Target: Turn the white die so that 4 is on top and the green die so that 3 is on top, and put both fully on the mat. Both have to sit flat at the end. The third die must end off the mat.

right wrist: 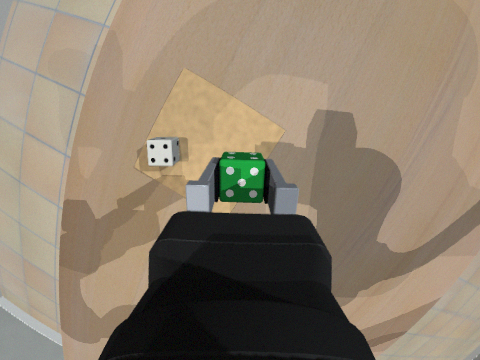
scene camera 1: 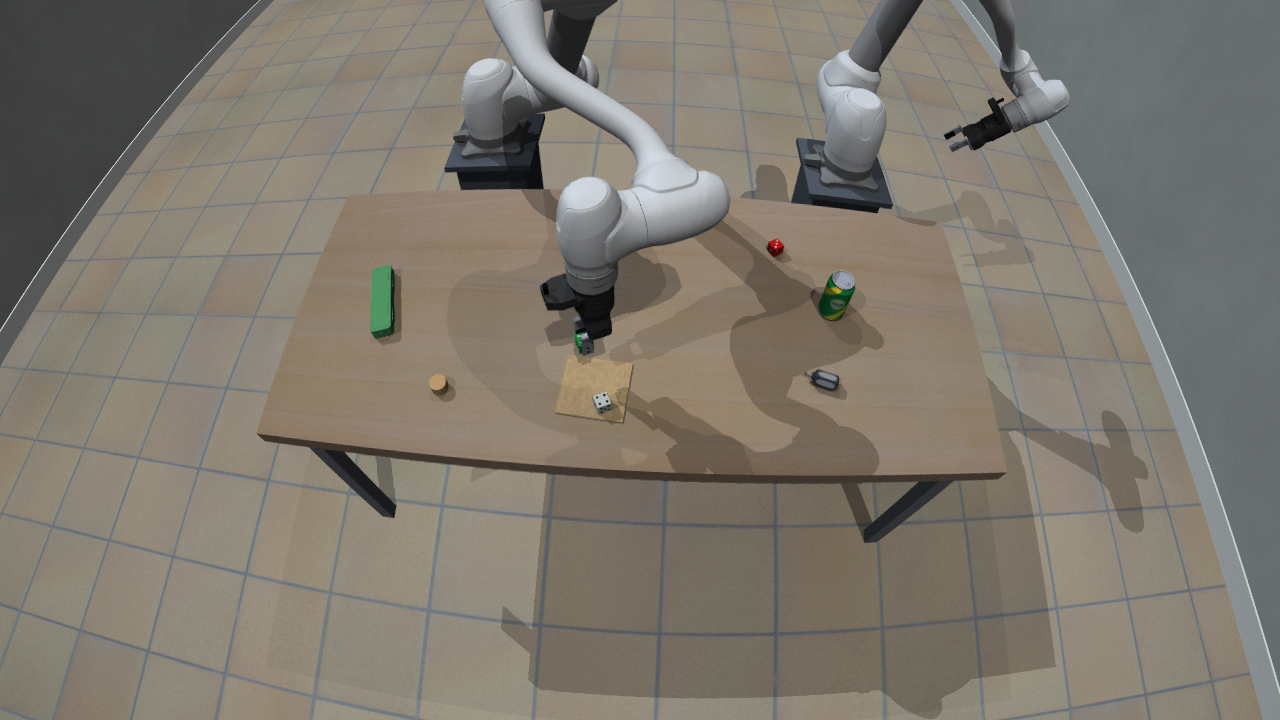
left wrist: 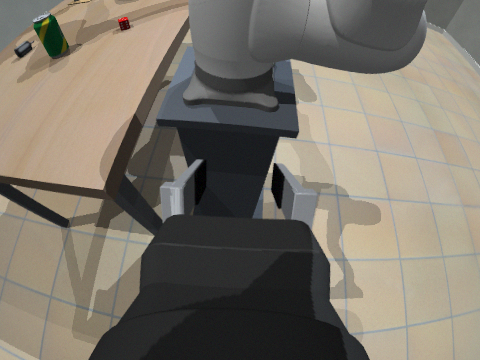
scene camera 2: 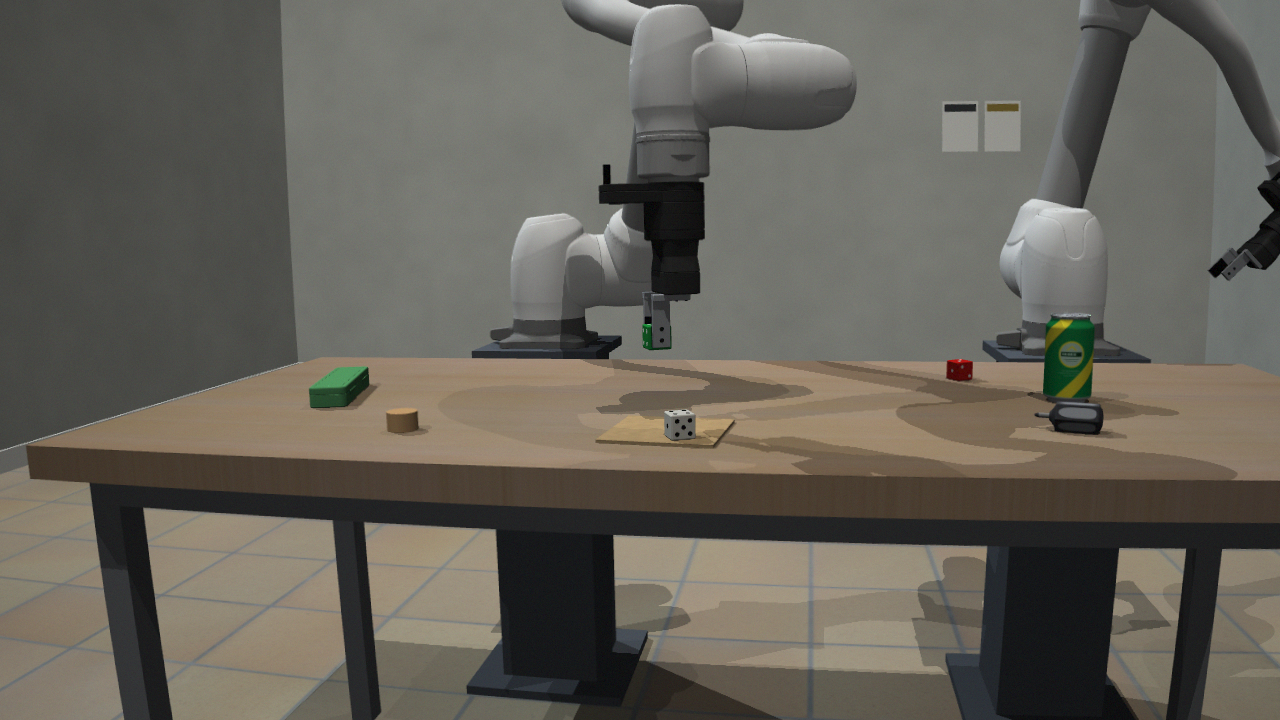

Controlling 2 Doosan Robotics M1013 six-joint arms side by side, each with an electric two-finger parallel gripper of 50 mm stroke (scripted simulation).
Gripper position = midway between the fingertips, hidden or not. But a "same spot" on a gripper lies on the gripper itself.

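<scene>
My left gripper is visible in scene camera 1, the left wrist view and scene camera 2 (1218, 275); it is out of frame in the right wrist view. For my left gripper, (left wrist: 297, 203) and (scene camera 1: 961, 126) are the same spot. My right gripper is visible in scene camera 1 (584, 345), scene camera 2 and the right wrist view; it is out of frame in the left wrist view. For my right gripper, (scene camera 2: 656, 308) and (right wrist: 200, 176) are the same spot. A green box is visible in scene camera 1 (382, 288) and scene camera 2 (336, 389); it is out of frame in the left wrist view, and it is out of frame in the right wrist view.
</scene>
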